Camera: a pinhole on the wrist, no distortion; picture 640 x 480 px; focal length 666.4 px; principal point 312.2 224.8 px. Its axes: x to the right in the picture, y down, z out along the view. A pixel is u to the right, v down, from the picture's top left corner.
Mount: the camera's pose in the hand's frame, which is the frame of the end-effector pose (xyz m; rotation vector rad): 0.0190 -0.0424 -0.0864 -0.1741 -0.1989 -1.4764
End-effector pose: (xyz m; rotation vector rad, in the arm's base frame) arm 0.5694 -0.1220 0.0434 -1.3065 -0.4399 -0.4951
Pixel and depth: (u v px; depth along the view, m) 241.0 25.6 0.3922
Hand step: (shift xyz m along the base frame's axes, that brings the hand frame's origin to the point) -0.0528 0.3034 -0.0687
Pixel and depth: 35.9 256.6 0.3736
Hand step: 0.1183 0.2697 -0.0995
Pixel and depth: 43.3 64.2 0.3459
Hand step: 0.0209 0.2504 -0.1365
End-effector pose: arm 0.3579 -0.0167 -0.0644 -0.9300 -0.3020 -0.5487
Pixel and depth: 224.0 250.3 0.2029
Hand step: 0.0328 0.0950 0.0467
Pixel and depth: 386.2 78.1 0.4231
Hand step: -0.0686 0.3029 0.1499
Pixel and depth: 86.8 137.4 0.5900
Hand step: 0.0810 0.5236 0.0166
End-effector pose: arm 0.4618 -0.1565 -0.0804 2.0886 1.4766 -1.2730
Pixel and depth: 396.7 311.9 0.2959
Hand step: -0.1035 -0.1031 -0.1601
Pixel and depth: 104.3 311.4 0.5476
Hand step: 0.0296 -0.3411 -0.3430
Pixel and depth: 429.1 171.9 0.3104
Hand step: -0.1337 -0.1449 -0.1171
